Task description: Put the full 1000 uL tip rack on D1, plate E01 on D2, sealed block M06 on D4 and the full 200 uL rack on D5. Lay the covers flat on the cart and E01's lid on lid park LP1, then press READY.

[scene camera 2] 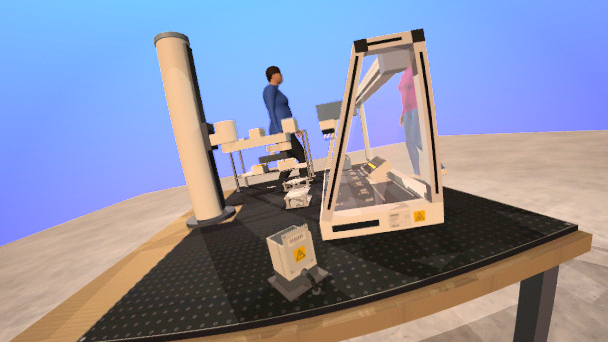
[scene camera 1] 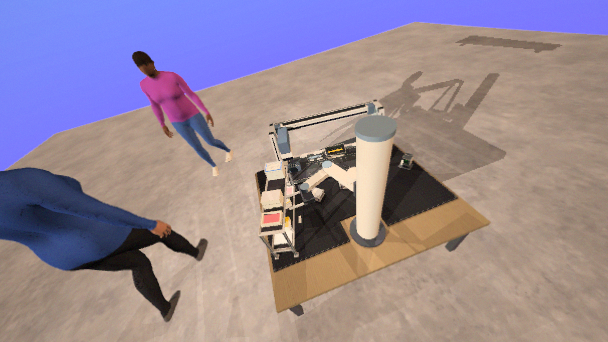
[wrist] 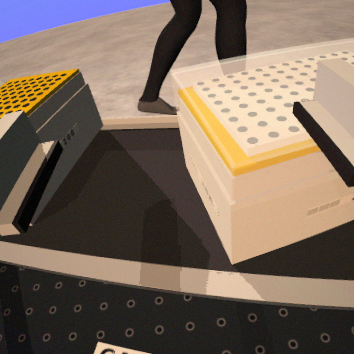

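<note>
My gripper [wrist: 170, 105] [scene camera 1: 297, 198] is open, its two fingers wide apart with nothing between them. It is at the cart, level with a lower shelf [wrist: 120, 270]. In the wrist view, a covered rack [wrist: 215, 175] with white tips on an orange deck stands at the right, partly behind the right finger. A dark-sided 200 rack [wrist: 75, 130] with an orange holed top stands at the left, partly behind the left finger. In scene camera 1, a box with a red top [scene camera 1: 271, 218] and a pale box [scene camera 1: 272, 199] are on the cart. Plate and block labels cannot be read.
The framed deck machine [scene camera 1: 325, 116] [scene camera 2: 382, 224] stands beside the arm's column [scene camera 1: 372, 185] [scene camera 2: 182, 125]. Pale stands [scene camera 2: 298, 198] are on the black mat. A small device with a warning label [scene camera 2: 295, 255] is near the mat's edge. Two people, in blue [scene camera 1: 75, 220] and pink [scene camera 1: 172, 95], are beyond the table.
</note>
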